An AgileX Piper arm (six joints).
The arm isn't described. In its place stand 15 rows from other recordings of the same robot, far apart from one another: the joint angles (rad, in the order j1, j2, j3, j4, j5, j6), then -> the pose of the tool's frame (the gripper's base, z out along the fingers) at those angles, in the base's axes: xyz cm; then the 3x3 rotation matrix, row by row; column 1 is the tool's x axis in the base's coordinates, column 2 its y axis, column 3 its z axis.
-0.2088 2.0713 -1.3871 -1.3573 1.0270 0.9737 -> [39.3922, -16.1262, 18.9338], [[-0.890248, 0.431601, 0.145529], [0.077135, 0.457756, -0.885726], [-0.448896, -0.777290, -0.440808]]
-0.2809 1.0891 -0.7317 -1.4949 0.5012 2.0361 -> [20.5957, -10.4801, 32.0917], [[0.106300, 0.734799, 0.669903], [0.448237, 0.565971, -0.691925], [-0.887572, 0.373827, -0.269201]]
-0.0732 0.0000 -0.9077 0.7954 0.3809 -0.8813 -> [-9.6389, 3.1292, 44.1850], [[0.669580, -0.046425, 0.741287], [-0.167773, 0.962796, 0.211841], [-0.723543, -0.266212, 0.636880]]
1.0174 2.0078 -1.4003 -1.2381 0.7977 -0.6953 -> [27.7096, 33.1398, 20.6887], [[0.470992, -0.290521, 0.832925], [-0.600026, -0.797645, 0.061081], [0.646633, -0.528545, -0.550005]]
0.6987 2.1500 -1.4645 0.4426 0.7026 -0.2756 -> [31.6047, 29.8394, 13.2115], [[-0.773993, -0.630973, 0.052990], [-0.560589, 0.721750, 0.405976], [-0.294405, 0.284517, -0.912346]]
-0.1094 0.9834 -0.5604 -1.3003 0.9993 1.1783 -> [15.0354, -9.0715, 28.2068], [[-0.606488, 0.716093, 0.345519], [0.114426, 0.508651, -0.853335], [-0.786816, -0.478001, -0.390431]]
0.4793 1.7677 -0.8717 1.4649 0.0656 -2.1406 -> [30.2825, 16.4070, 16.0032], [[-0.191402, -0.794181, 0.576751], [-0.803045, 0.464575, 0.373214], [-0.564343, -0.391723, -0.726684]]
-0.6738 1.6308 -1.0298 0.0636 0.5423 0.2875 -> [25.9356, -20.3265, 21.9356], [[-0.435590, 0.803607, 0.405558], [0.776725, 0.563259, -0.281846], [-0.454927, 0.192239, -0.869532]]
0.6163 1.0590 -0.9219 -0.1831 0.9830 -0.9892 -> [16.5938, 10.0644, 32.0694], [[0.128388, -0.852792, 0.506223], [-0.983889, -0.045492, 0.172897], [-0.124416, -0.520265, -0.844893]]
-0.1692 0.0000 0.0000 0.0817 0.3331 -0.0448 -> [5.3376, -0.6655, 18.3303], [[-0.234208, 0.150488, 0.960469], [0.072890, 0.987884, -0.137009], [-0.969450, 0.037920, -0.242339]]
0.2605 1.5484 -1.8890 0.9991 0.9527 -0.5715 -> [28.9219, 14.1641, 51.5595], [[-0.344785, -0.788239, 0.509709], [0.029428, 0.533661, 0.845186], [-0.938220, 0.306407, -0.160802]]
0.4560 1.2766 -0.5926 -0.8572 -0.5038 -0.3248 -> [21.6032, 14.2951, 26.0727], [[0.555675, -0.519541, 0.649078], [-0.658983, 0.200780, 0.724865], [-0.506919, -0.830520, -0.230800]]
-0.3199 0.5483 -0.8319 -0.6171 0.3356 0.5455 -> [8.3593, -4.5962, 42.2862], [[0.066810, 0.492308, 0.867853], [-0.068423, 0.870010, -0.488264], [-0.995417, -0.026760, 0.091811]]
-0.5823 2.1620 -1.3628 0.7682 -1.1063 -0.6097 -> [35.5397, -30.1701, 20.6425], [[0.016076, 0.956142, 0.292463], [-0.198112, 0.289747, -0.936375], [-0.980047, -0.042887, 0.194082]]
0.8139 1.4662 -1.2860 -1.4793 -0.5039 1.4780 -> [20.1897, 27.7467, 40.3091], [[-0.040501, -0.966882, 0.251989], [-0.028069, 0.253197, 0.967007], [-0.998785, 0.032092, -0.037394]]
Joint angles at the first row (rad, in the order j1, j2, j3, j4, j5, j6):
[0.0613 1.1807 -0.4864 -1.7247 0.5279 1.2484]
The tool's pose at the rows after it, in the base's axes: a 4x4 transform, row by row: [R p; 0 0 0 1], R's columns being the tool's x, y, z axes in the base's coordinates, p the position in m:
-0.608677 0.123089 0.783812 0.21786; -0.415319 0.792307 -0.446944 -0.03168; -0.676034 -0.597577 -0.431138 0.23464; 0 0 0 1
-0.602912 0.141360 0.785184 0.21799; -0.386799 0.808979 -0.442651 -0.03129; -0.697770 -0.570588 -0.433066 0.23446; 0 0 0 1
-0.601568 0.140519 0.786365 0.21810; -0.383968 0.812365 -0.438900 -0.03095; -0.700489 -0.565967 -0.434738 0.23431; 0 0 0 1
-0.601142 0.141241 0.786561 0.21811; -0.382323 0.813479 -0.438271 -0.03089; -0.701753 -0.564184 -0.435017 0.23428; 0 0 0 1
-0.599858 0.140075 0.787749 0.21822; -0.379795 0.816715 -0.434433 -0.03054; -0.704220 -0.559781 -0.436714 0.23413; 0 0 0 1
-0.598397 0.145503 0.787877 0.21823; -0.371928 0.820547 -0.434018 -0.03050; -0.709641 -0.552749 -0.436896 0.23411; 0 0 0 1
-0.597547 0.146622 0.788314 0.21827; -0.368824 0.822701 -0.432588 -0.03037; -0.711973 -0.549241 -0.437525 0.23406; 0 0 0 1
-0.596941 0.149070 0.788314 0.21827; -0.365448 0.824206 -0.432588 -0.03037; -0.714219 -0.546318 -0.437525 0.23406; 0 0 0 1
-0.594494 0.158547 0.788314 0.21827; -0.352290 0.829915 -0.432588 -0.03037; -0.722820 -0.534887 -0.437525 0.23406; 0 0 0 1
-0.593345 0.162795 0.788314 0.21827; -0.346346 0.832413 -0.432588 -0.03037; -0.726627 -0.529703 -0.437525 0.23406; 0 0 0 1
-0.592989 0.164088 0.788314 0.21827; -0.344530 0.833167 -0.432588 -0.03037; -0.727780 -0.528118 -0.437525 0.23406; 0 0 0 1
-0.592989 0.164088 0.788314 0.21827; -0.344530 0.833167 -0.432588 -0.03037; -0.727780 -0.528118 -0.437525 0.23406; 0 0 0 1
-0.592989 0.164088 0.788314 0.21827; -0.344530 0.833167 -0.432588 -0.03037; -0.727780 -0.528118 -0.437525 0.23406; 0 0 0 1
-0.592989 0.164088 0.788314 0.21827; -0.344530 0.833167 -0.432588 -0.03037; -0.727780 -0.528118 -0.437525 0.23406; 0 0 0 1
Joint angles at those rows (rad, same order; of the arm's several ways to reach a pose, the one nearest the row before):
[0.0613 1.1807 -0.4864 -1.7246 0.5236 1.2991]
[0.0613 1.1807 -0.4864 -1.7247 0.5187 1.3355]
[0.0613 1.1807 -0.4864 -1.7247 0.5144 1.3395]
[0.0613 1.1807 -0.4864 -1.7247 0.5137 1.3416]
[0.0613 1.1807 -0.4864 -1.7246 0.5094 1.3452]
[0.0613 1.1807 -0.4864 -1.7247 0.5089 1.3549]
[0.0613 1.1807 -0.4864 -1.7246 0.5073 1.3588]
[0.0613 1.1807 -0.4864 -1.7246 0.5073 1.3629]
[0.0613 1.1807 -0.4864 -1.7246 0.5073 1.3788]
[0.0613 1.1807 -0.4864 -1.7246 0.5073 1.3860]
[0.0613 1.1807 -0.4864 -1.7246 0.5073 1.3881]
[0.0613 1.1807 -0.4864 -1.7246 0.5073 1.3881]
[0.0613 1.1807 -0.4864 -1.7246 0.5073 1.3881]
[0.0613 1.1807 -0.4864 -1.7246 0.5073 1.3881]

